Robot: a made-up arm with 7 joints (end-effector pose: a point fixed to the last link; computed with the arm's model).
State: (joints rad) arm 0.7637 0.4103 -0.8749 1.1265 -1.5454 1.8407 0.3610
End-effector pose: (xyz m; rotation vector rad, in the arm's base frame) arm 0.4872 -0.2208 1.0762 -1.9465 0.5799 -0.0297
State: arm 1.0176 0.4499 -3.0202 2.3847 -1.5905 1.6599 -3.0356
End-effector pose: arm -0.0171 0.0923 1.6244 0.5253 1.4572 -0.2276
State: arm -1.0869 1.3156 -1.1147 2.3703 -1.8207 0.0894 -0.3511
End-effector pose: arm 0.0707 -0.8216 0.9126 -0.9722 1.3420 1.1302
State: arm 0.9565 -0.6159 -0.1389 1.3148 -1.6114 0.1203 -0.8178
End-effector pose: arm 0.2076 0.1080 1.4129 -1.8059 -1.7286 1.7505
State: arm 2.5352 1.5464 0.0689 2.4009 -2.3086 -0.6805 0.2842
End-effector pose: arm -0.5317 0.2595 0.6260 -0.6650 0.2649 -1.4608
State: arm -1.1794 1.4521 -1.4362 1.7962 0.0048 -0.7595 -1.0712
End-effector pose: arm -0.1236 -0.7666 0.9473 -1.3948 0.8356 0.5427
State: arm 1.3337 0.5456 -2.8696 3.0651 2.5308 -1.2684 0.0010
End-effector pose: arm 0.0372 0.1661 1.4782 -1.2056 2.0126 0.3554
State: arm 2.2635 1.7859 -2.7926 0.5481 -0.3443 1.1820 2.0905
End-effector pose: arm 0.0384 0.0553 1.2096 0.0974 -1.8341 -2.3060
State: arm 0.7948 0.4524 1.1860 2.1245 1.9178 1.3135 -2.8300
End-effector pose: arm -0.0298 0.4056 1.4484 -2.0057 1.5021 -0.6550
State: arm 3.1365 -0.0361 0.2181 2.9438 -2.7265 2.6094 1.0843
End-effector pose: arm 0.1606 0.1122 1.5085 0.4826 -0.4956 -0.4231
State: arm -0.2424 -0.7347 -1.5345 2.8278 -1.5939 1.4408 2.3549
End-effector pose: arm -0.6305 0.0132 1.3574 0.5780 0.8136 0.8104
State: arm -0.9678 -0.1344 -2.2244 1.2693 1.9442 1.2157 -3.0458
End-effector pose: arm -0.5435 -0.0985 1.1445 -1.9333 -0.0973 -0.8128
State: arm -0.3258 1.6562 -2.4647 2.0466 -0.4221 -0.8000 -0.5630
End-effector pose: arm 0.5971 -0.4950 1.0272 -1.7438 0.8739 1.8830
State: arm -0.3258 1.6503 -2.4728 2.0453 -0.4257 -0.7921 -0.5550
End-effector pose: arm 0.5963 -0.4946 1.0340 -1.7553 0.8846 1.8655
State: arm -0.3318 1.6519 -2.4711 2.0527 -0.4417 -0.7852 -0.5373
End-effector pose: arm 0.5941 -0.4995 1.0300 -1.7396 0.8872 1.8576
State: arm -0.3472 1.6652 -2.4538 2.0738 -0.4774 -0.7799 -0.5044
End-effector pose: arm 0.5891 -0.5123 1.0092 -1.6813 0.8776 1.8635
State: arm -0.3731 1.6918 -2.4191 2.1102 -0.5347 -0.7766 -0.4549
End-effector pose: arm 0.5793 -0.5325 0.9695 -1.5768 0.8547 1.8812
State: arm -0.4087 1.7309 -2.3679 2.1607 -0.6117 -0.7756 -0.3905
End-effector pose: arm 0.5621 -0.5564 0.9124 -1.4314 0.8196 1.9033
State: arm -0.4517 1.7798 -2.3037 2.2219 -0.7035 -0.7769 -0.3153
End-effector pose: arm 0.5359 -0.5788 0.8428 -1.2578 0.7750 1.9210
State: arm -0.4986 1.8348 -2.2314 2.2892 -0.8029 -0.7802 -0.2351
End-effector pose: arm 0.5016 -0.5946 0.7678 -1.0729 0.7242 1.9288
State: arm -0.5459 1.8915 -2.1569 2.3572 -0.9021 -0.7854 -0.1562
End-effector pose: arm 0.4624 -0.6011 0.6952 -0.8932 0.6709 1.9255
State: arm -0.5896 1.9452 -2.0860 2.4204 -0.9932 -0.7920 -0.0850
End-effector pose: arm 0.4233 -0.5987 0.6313 -0.7331 0.6188 1.9142
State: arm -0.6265 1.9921 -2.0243 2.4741 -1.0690 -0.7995 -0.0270
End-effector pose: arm 0.3890 -0.5904 0.5800 -0.6018 0.5715 1.8999
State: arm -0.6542 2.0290 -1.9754 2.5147 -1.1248 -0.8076 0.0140
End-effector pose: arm 0.3627 -0.5799 0.5428 -0.5035 0.5314 1.8875
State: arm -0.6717 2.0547 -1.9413 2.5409 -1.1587 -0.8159 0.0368
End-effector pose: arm 0.3456 -0.5704 0.5187 -0.4375 0.5001 1.8805
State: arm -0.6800 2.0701 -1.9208 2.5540 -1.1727 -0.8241 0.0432
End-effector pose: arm 0.3367 -0.5634 0.5051 -0.3990 0.4771 1.8799
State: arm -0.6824 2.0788 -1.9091 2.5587 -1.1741 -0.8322 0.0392
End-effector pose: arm 0.3331 -0.5586 0.4979 -0.3774 0.4595 1.8840
